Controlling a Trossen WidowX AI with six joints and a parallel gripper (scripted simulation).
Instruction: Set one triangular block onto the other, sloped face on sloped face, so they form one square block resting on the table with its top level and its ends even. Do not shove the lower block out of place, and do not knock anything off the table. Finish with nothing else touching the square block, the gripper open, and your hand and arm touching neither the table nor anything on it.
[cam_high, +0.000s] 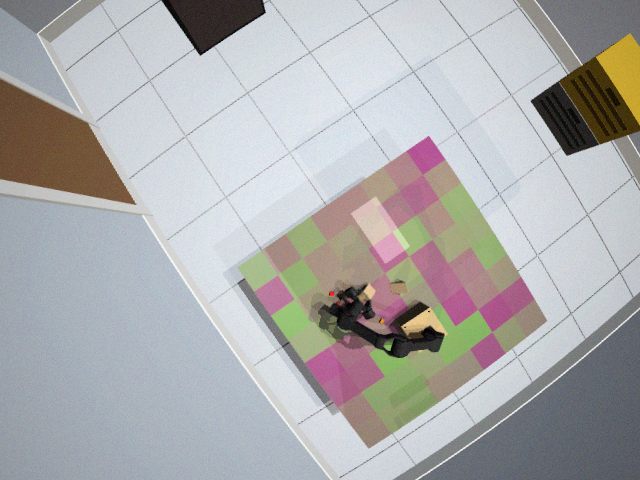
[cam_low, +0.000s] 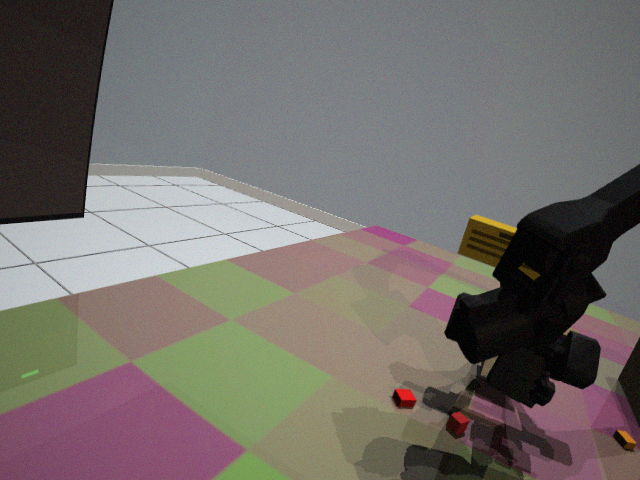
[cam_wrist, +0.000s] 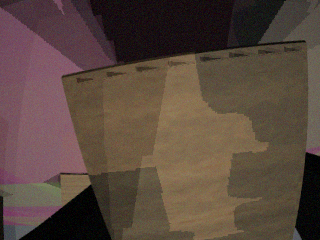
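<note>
The triangular wooden block lies 16 cm to the right of my gripper tip, 11 cm behind it and 2 cm below it. Round my gripper tip: orange cube 18 cm behind, 4 cm to the left, 3 cm below.
</note>
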